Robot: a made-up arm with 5 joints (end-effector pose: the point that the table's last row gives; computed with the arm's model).
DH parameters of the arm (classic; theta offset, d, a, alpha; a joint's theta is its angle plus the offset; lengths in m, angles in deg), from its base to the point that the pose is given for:
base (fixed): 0 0.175 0 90
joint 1: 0 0.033 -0.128 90
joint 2: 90 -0.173 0.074 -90
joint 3: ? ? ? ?
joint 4: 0 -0.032 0.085 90
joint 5: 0 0.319 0.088 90
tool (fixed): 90 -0.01 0 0
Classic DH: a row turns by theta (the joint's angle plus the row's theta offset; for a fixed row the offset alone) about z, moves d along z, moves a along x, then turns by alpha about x.
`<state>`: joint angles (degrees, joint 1 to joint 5).
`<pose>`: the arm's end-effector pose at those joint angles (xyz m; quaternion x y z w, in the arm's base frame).
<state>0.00 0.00 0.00 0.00 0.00</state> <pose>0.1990 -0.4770 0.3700 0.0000 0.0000 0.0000 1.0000</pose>
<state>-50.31 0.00 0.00 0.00 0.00</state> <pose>0.2771 -0.4770 0.1464 0.0000 0.4251 0.0000 0.9052</pose>
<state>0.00 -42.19 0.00 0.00 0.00</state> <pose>0.4125 -0.1424 0.3700 0.0000 0.0000 0.3599 0.9330</pose>
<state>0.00 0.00 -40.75 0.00 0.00</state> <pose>0.1990 -0.4017 0.1231 0.3482 0.0000 0.0000 0.9374</pose>
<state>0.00 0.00 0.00 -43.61 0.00</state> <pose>0.2303 -0.2092 0.3700 0.0000 0.0000 0.3714 0.9285</pose>
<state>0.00 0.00 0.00 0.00 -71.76</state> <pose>0.1990 -0.4260 0.4604 -0.5861 0.0000 0.0000 0.8102</pose>
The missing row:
joint 3: 0 -0.008 0.197 90
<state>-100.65 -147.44 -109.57 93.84 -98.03</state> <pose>-0.3346 -0.0704 0.2768 -0.1173 -0.1869 -0.9569 0.1889</pose>
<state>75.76 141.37 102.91 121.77 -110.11</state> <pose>-0.5216 -0.0070 0.4372 -0.0160 -0.8951 0.1876 0.4041</pose>
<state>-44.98 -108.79 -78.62 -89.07 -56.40</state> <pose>0.1925 0.1616 0.4209 0.8380 -0.1731 0.4376 0.2763</pose>
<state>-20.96 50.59 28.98 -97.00 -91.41</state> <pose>0.0649 -0.0176 0.3801 -0.5945 0.0004 0.5558 0.5811</pose>
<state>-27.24 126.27 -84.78 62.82 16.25</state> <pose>-0.3792 0.0351 -0.0592 -0.3838 0.4749 0.7914 0.0279</pose>
